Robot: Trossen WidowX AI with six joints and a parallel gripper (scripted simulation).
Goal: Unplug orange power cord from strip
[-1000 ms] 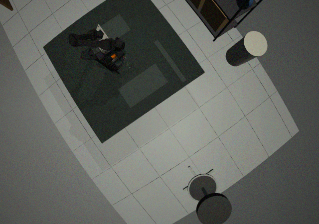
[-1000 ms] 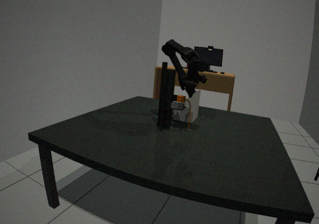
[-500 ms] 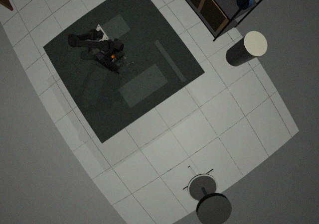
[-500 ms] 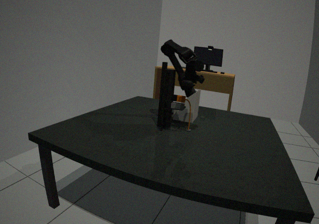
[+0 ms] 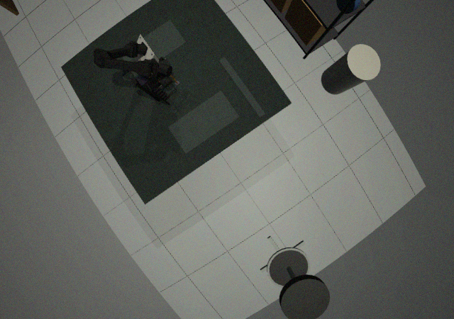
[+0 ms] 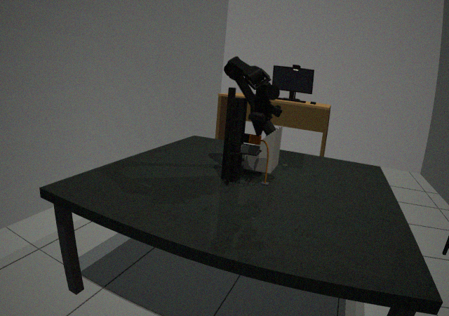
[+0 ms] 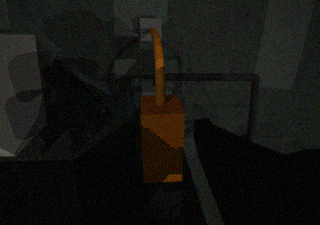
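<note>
The orange plug is 3 cm to the right of my gripper tip and 1 cm below it.
</note>
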